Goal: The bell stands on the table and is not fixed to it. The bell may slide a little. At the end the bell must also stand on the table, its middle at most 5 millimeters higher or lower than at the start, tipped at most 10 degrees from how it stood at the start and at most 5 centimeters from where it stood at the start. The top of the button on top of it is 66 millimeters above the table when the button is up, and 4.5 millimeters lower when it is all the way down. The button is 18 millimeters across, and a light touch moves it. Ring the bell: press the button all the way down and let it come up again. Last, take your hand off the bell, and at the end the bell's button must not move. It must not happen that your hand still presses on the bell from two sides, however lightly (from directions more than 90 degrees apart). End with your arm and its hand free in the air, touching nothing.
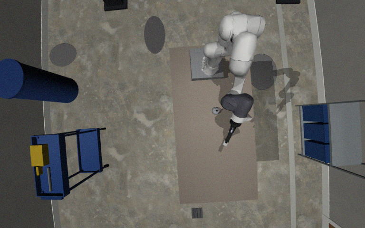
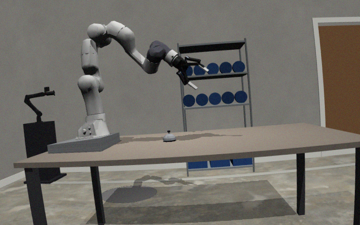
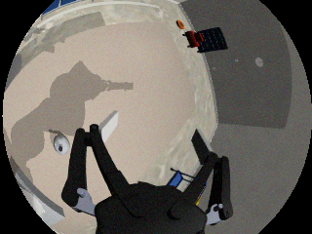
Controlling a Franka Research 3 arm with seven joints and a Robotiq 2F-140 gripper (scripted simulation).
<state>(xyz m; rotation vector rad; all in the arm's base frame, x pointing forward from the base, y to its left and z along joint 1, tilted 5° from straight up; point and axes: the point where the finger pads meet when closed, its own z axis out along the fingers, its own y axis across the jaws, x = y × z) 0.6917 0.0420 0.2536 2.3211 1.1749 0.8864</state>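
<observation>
My gripper is now 230 mm past the bell button, 10 mm to the right of it and 310 mm above it. From my hand the other things lie so: bell (230 mm behind, 10 mm to the left, 330 mm below).
</observation>
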